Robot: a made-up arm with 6 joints. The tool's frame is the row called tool. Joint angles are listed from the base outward.
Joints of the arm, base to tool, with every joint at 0 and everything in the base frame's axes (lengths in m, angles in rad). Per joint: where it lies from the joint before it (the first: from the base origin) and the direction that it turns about. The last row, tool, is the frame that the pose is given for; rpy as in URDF.
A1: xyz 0.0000 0.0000 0.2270 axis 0 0 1
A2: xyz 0.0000 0.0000 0.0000 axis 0 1 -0.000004
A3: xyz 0.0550 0.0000 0.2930 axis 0 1 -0.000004
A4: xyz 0.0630 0.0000 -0.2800 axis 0 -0.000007 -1
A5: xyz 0.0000 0.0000 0.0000 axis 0 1 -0.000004
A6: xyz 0.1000 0.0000 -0.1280 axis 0 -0.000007 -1
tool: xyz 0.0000 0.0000 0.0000 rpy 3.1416 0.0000 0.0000
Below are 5 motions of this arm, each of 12 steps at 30 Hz.
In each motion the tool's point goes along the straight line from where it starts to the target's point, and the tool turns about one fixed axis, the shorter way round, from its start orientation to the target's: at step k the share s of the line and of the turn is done. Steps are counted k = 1, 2, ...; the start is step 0. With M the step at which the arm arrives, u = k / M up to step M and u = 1 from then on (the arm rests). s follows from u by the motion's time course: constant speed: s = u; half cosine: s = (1 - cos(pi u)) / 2; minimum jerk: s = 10 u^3 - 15 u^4 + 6 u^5.
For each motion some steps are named. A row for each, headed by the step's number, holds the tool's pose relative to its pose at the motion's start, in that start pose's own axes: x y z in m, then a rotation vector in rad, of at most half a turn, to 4 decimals.
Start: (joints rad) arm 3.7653 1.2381 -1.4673 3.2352 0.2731 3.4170
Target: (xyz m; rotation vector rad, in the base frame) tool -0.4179 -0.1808 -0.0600 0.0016 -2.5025 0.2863
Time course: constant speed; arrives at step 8
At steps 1, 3, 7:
1: 0.0148 0.0083 -0.0063 -0.0086 0.0240 0.0266
3: 0.0444 0.0249 -0.0188 -0.0258 0.0720 0.0797
7: 0.1035 0.0582 -0.0439 -0.0602 0.1680 0.1860

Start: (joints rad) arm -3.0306 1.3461 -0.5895 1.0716 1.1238 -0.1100
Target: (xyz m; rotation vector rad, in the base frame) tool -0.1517 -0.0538 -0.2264 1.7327 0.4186 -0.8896
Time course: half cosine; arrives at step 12
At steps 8, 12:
8: 0.0556 -0.1089 -0.0737 0.7300 -0.4444 0.1911
12: 0.0741 -0.1451 -0.0982 0.9733 -0.5926 0.2548

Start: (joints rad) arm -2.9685 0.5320 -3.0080 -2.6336 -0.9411 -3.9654
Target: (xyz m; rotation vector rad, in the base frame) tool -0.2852 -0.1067 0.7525 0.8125 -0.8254 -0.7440
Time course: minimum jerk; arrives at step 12
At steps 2, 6, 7, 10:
2: 0.0047 0.0015 -0.0044 -0.0164 0.0040 -0.0254
6: 0.0668 0.0212 -0.0616 -0.2315 0.0561 -0.3579
7: 0.0872 0.0277 -0.0806 -0.3025 0.0733 -0.4677
10: 0.1288 0.0409 -0.1189 -0.4466 0.1081 -0.6904

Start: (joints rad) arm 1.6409 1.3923 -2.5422 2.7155 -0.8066 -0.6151
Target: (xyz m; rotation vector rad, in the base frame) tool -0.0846 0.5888 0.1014 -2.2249 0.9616 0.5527
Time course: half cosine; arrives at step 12
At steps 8, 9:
8: -0.0920 -0.0080 -0.0578 0.0151 -0.4080 0.2280
9: -0.1047 -0.0091 -0.0658 0.0171 -0.4643 0.2594

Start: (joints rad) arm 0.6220 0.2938 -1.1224 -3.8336 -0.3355 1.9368
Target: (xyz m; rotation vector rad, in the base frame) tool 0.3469 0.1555 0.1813 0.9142 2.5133 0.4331
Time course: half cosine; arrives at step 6
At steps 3, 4, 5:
3: 0.0108 -0.0086 0.0094 0.0201 0.0268 -0.0044
4: 0.0163 -0.0129 0.0140 0.0301 0.0401 -0.0065
5: 0.0202 -0.0160 0.0175 0.0374 0.0499 -0.0081

